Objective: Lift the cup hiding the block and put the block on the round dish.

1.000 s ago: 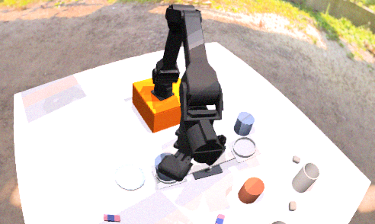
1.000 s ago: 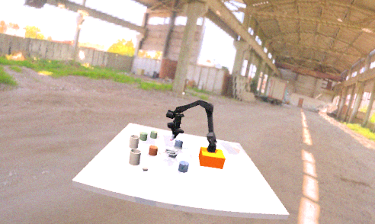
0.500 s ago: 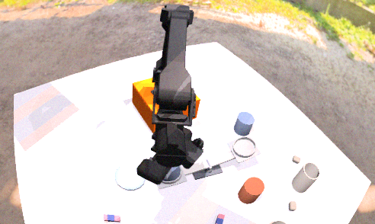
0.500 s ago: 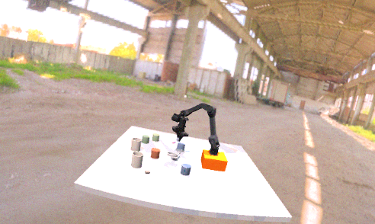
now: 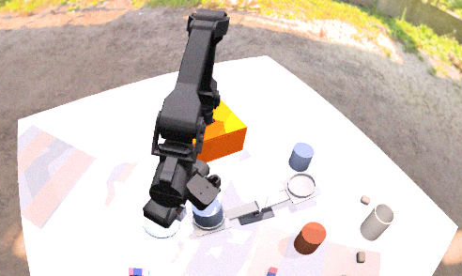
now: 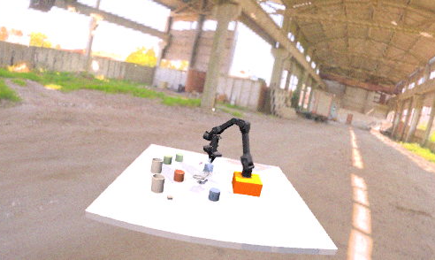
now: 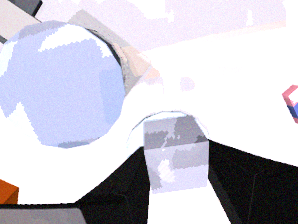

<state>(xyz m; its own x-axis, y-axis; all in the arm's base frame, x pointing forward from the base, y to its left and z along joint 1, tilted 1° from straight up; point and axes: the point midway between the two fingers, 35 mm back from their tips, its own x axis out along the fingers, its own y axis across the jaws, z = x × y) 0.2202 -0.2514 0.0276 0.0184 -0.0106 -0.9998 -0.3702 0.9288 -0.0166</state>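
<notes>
Right now the round white dish is 8 cm below my gripper tip, 5 cm behind it and 2 cm to the right of it. Also, from my gripper tip: red-brown cylinder (24 cm to the left, 24 cm ahead, 5 cm below).
</notes>
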